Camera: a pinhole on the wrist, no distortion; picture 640 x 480 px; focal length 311.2 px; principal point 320.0 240.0 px. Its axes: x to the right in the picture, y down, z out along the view. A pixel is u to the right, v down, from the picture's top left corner.
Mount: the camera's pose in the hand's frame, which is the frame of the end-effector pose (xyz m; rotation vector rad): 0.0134 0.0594 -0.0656 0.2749 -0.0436 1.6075
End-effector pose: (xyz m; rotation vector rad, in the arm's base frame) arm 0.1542 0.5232 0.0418 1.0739 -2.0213 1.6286
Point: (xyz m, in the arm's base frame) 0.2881 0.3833 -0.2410
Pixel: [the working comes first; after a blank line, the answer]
In the camera's frame: 0.0978 0.2801 0.2540

outside the picture
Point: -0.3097 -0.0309 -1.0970
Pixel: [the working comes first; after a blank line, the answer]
In the camera's frame: 1.1782 0.3248 0.5579

outside the picture
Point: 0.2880 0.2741 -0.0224
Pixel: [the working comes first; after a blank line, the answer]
In the camera's frame: -0.0534 0.1136 0.3495

272 341
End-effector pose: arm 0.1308 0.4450 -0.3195 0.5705 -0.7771 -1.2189
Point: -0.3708 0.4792 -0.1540
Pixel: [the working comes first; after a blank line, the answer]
In the camera's frame: -0.1073 0.1769 0.5767

262 335
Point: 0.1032 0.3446 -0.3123
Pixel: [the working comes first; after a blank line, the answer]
In the camera's frame: -0.0792 -0.0616 0.1182

111 78
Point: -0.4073 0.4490 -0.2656
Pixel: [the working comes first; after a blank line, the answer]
In the camera's frame: -0.2272 0.1784 0.5589

193 339
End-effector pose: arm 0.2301 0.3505 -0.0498 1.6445 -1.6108 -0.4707
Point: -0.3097 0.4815 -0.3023
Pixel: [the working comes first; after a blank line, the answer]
In the camera's frame: 0.2563 0.3437 0.4985

480 455
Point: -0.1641 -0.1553 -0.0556
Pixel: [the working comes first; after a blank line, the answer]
In the camera's frame: 0.2360 -0.3542 0.5069

465 23
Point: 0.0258 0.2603 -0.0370
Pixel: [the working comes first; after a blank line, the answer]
In the camera's frame: 0.1223 -0.0214 0.2146

497 209
